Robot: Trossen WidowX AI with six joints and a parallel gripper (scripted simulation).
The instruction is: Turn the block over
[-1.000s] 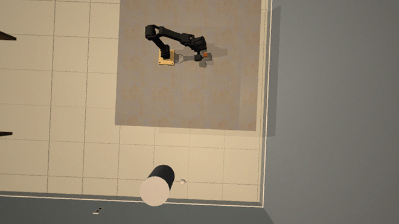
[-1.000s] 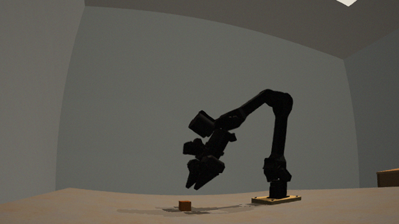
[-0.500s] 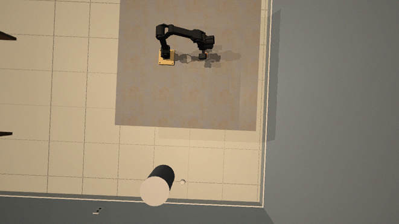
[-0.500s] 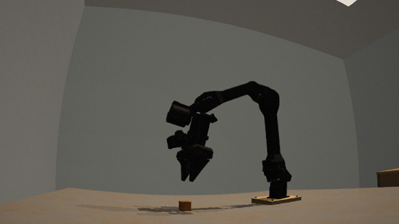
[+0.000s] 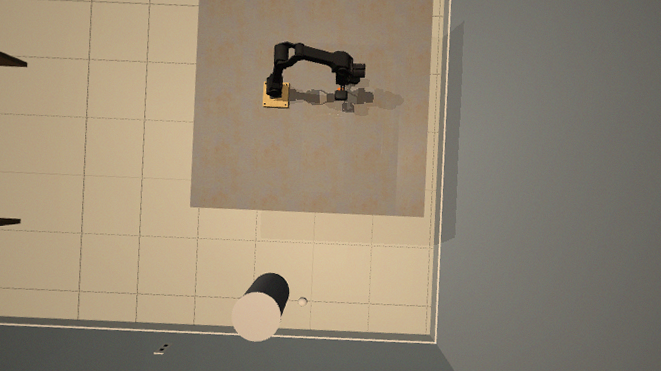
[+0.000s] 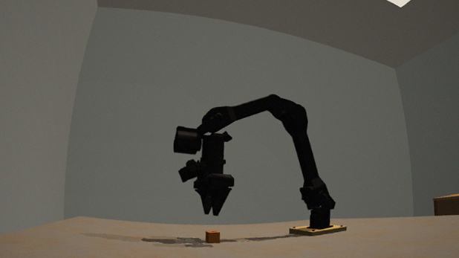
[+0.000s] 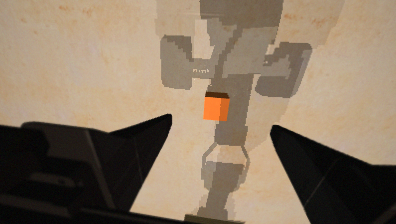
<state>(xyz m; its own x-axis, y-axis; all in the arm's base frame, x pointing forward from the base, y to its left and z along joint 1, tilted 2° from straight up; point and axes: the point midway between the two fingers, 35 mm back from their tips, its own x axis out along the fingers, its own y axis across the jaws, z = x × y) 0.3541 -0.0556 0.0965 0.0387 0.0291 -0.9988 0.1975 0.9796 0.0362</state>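
Now: the block 6 cm below my gripper tip and 1 cm behind it.
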